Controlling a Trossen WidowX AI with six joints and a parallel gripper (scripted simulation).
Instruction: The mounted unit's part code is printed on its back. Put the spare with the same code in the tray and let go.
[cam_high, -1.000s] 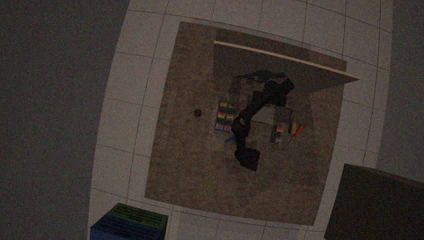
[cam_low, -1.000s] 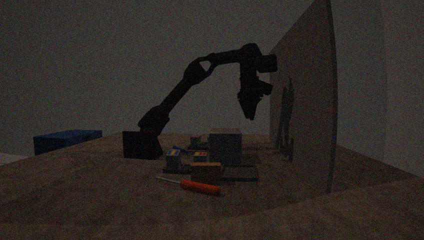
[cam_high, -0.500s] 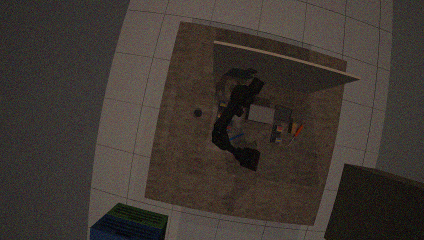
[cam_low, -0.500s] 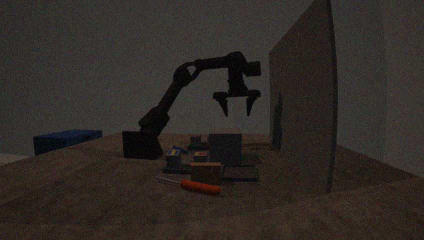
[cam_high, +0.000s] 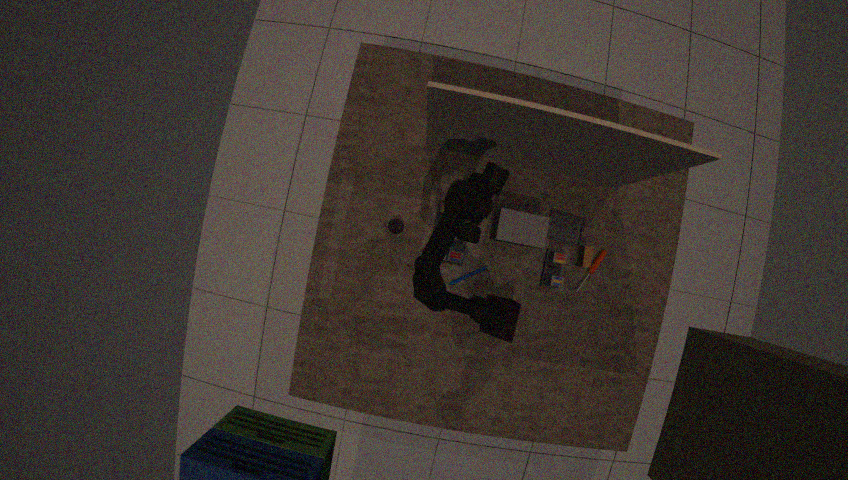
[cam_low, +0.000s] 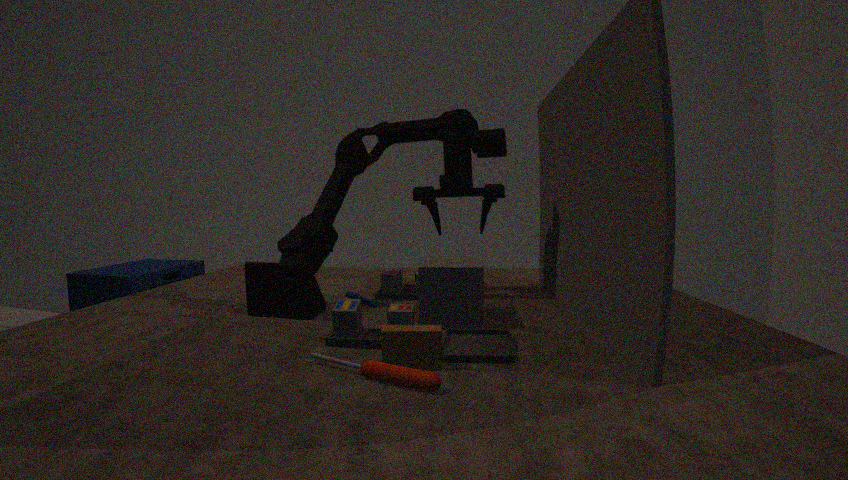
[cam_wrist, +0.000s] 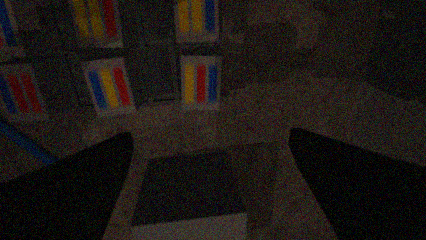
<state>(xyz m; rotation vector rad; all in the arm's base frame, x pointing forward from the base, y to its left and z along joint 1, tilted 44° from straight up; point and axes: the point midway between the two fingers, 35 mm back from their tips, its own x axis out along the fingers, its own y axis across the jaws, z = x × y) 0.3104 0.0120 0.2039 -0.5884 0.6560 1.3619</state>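
Now: gripper tip 10 mm short of the dark flat tray, 350 mm to the left of it and 130 mm above it. The rest, counted from my gripper tip: rack (70 mm behind, 40 mm to the left, 130 mm below); mounted unit (30 mm behind, 170 mm to the right, 80 mm below); blue pen (200 mm behind, 40 mm to the right, 130 mm below).
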